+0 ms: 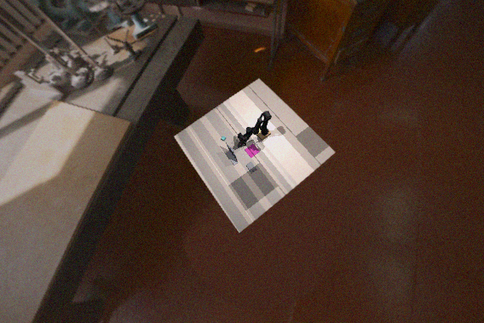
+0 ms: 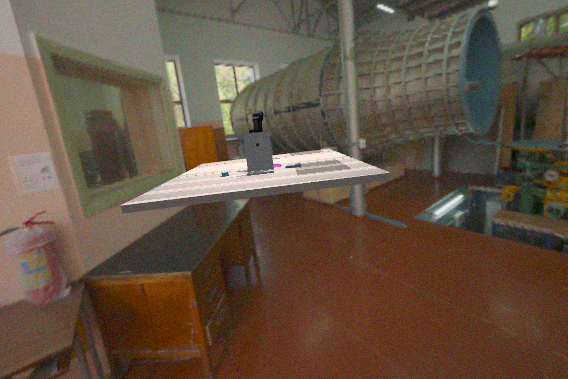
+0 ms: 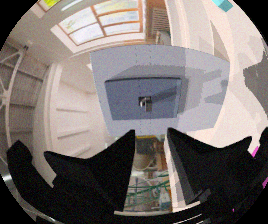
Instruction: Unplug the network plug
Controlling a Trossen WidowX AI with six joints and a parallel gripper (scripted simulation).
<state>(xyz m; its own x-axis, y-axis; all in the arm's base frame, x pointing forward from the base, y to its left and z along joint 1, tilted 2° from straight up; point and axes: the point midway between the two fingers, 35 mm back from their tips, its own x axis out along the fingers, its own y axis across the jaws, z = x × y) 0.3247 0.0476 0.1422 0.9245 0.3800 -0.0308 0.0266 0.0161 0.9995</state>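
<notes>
My gripper tip is 6 cm short of the network plug and 1 cm to the right of it. Round my gripper tip: dark grey flat piece: 3 cm behind, 21 cm to the left, 17 cm below; then grey upright panel: 8 cm ahead, 1 cm to the left, 6 cm below; then magenta marked square: 13 cm behind, 5 cm to the left, 18 cm below.
</notes>
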